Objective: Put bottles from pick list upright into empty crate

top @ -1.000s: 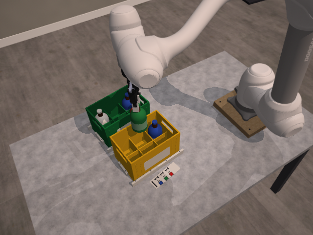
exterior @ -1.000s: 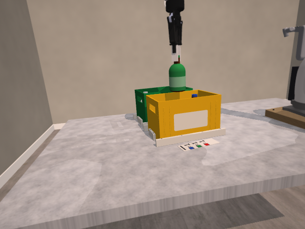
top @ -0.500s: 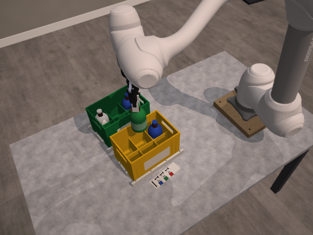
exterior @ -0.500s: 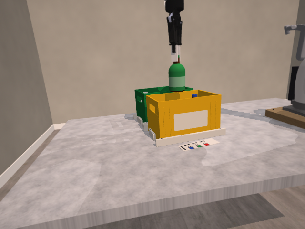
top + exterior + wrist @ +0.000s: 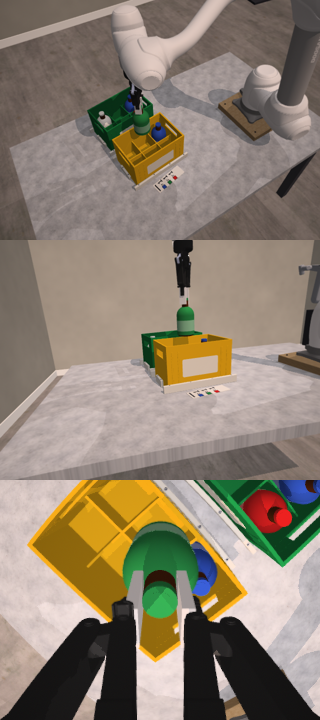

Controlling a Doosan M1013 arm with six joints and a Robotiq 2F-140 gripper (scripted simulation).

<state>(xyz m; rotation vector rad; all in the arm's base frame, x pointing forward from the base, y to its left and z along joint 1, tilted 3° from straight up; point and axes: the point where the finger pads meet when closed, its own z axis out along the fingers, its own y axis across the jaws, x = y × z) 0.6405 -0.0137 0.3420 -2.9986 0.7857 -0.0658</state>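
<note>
Now: hand 80 mm above the green bottle. Also, from my hand: yellow crate 10 mm behind, 40 mm to the left, 270 mm below; then blue bottle 90 mm behind, 20 mm to the right, 260 mm below; then red-capped bottle 50 mm behind, 180 mm to the right, 260 mm below.
</note>
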